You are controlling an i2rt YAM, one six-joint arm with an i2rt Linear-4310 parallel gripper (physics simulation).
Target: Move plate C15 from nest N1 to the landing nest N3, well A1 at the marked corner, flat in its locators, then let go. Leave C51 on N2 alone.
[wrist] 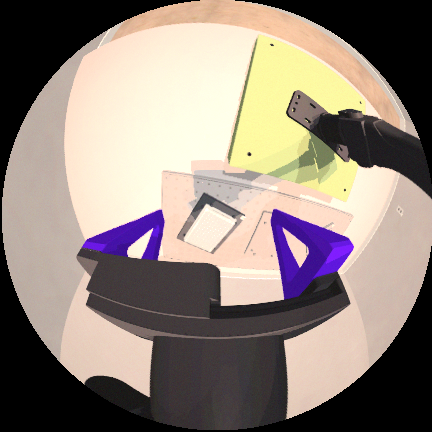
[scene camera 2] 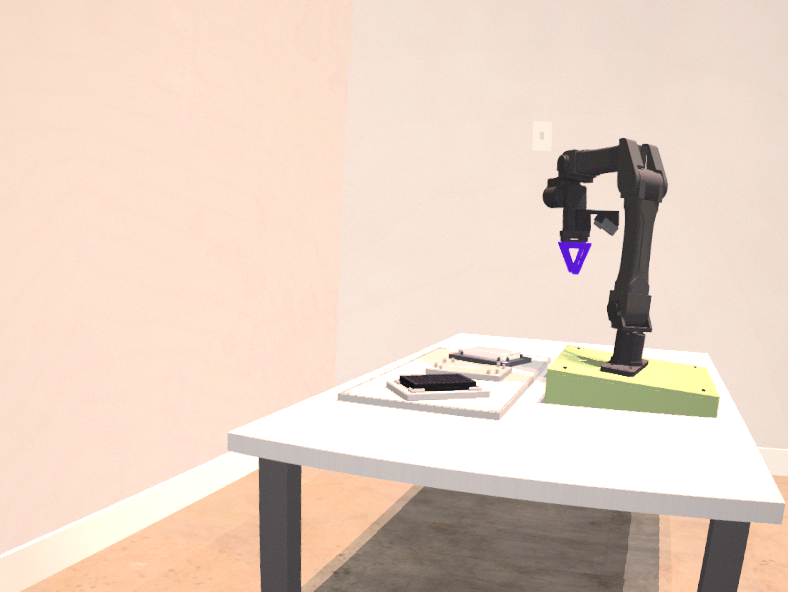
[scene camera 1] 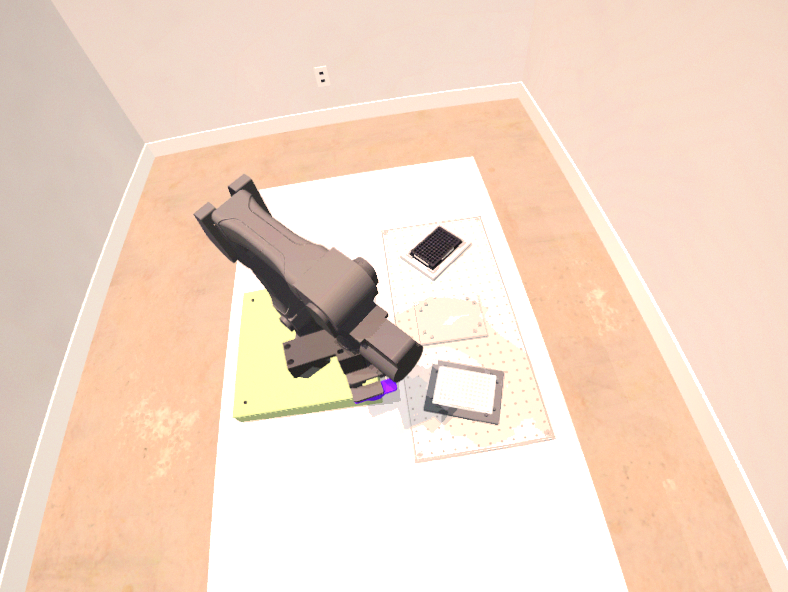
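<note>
A white plate [scene camera 1: 465, 388] [scene camera 2: 489, 352] [wrist: 210, 226] sits on a dark grey nest [scene camera 1: 465, 416] [scene camera 2: 517, 360] [wrist: 220, 206]. A black plate [scene camera 1: 437, 245] [scene camera 2: 437, 381] sits on a white nest [scene camera 1: 435, 272] [scene camera 2: 439, 394] at the other end of the board. Between them is a pale nest [scene camera 1: 451, 324] [scene camera 2: 468, 368] [wrist: 260, 235] with small pins and no plate; my right finger partly hides it in the wrist view. No labels or well A1 mark are legible. My gripper [scene camera 1: 380, 391] [scene camera 2: 575, 272] [wrist: 217, 214] is open and empty, high above the table, beside the dark nest in scene camera 1.
The nests stand on a thin perforated board [scene camera 1: 439, 446] [scene camera 2: 356, 396] [wrist: 172, 200]. A raised yellow-green base block [scene camera 1: 261, 356] [scene camera 2: 624, 398] [wrist: 275, 100] carries the arm beside the board. Both rest on the white table [scene camera 1: 318, 497] [scene camera 2: 414, 446] [wrist: 150, 100].
</note>
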